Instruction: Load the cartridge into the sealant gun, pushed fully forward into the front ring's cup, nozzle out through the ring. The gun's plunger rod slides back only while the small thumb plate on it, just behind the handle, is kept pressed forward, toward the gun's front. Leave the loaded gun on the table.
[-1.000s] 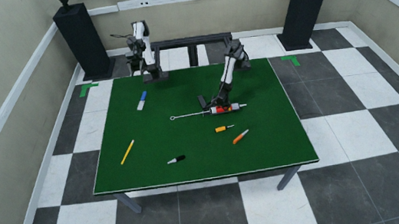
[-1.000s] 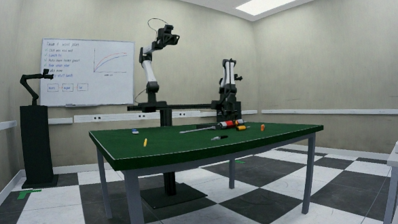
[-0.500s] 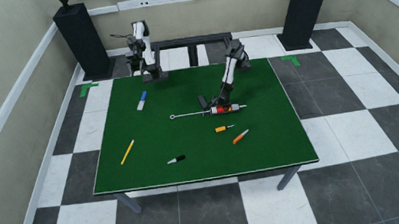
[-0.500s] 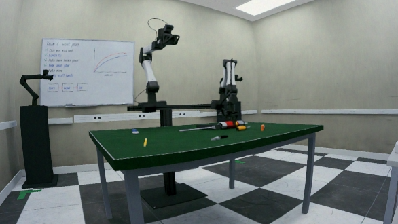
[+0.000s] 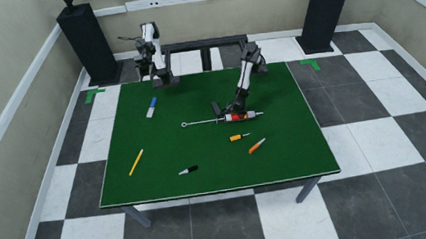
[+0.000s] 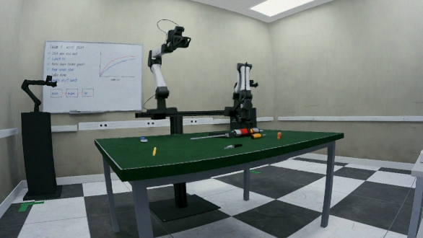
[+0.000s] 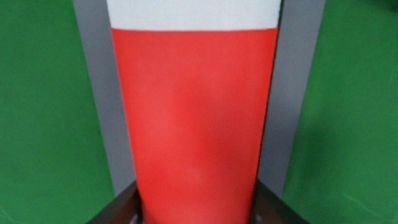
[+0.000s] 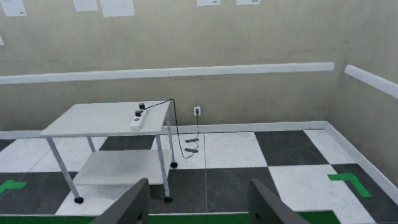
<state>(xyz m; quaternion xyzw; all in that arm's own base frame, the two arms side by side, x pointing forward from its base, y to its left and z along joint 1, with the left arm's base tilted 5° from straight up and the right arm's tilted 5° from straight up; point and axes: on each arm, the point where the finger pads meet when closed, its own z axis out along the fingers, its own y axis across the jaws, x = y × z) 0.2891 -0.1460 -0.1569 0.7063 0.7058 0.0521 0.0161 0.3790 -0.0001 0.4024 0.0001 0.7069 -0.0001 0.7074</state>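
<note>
Now: left hand 30 mm to the right of the white cartridge and 10 mm above it. The rest, counted from my left hand: thumb plate: 170 mm to the right, 10 mm below; yellow screwdriver: 170 mm ahead, 40 mm to the right, 20 mm below; orange-handled tool: 250 mm ahead, 80 mm to the left, 20 mm below.
</note>
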